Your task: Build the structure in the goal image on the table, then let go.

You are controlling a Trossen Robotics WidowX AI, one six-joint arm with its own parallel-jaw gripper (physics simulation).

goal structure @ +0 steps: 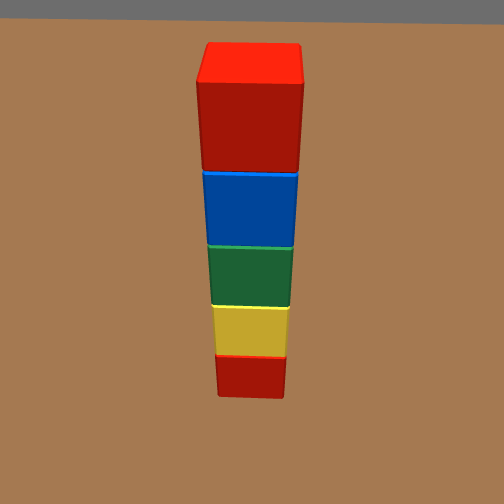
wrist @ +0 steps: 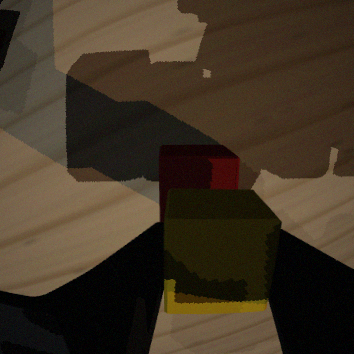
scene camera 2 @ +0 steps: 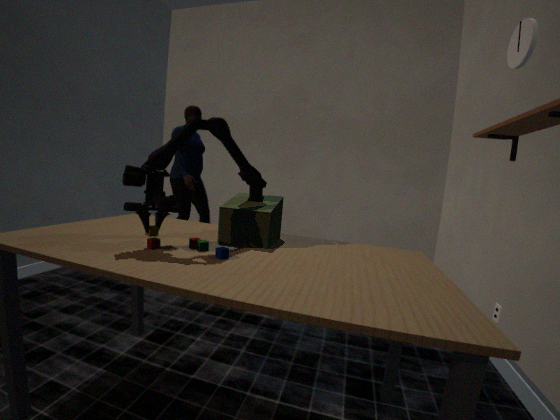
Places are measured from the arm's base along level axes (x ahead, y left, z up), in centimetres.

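Pixels of known places: gripper, fingertip midpoint: (wrist: pixel 214 234) (scene camera 2: pixel 152 232); arm's base at its link origin: (scene camera 2: pixel 256 198).
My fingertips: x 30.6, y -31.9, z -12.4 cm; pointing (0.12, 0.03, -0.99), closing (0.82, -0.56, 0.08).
Observation:
Ahead of a thing's pixels: the offset from my fingertips to its top centre. Level surfaces: height alone.
My gripper (scene camera 2: pixel 153 232) (wrist: pixel 214 234) is shut on a yellow cube {dz +2.3, dx -0.2, dy -0.1 cm} (scene camera 2: pixel 153 230) (wrist: pixel 220 257) and holds it above the table. A red cube {dz -2.2, dx +0.2, dy +0.8 cm} (scene camera 2: pixel 153 243) (wrist: pixel 185 175) sits on the table below it; in the wrist view the yellow cube hides part of this red cube. In the scene view a gap shows between the two. A second red cube {dz -2.2, dx -6.1, dy +13.7 cm} (scene camera 2: pixel 194 243) stands on the table to the right, with a green cube {dz -2.2, dx -4.0, dy +17.4 cm} (scene camera 2: pixel 202 245) close beside it. A blue cube {dz -2.2, dx +2.6, dy +26.4 cm} (scene camera 2: pixel 222 253) stands farther right.
The arm stands on a green box-shaped base (scene camera 2: pixel 250 220) at the table's back edge. The wooden table {dz -5.5 cm} (scene camera 2: pixel 325 280) carries the arm's shadow around the cubes. A person (scene camera 2: pixel 189 155) in a blue top stands behind the table. A wall shelf (scene camera 2: pixel 525 120) is at the right.

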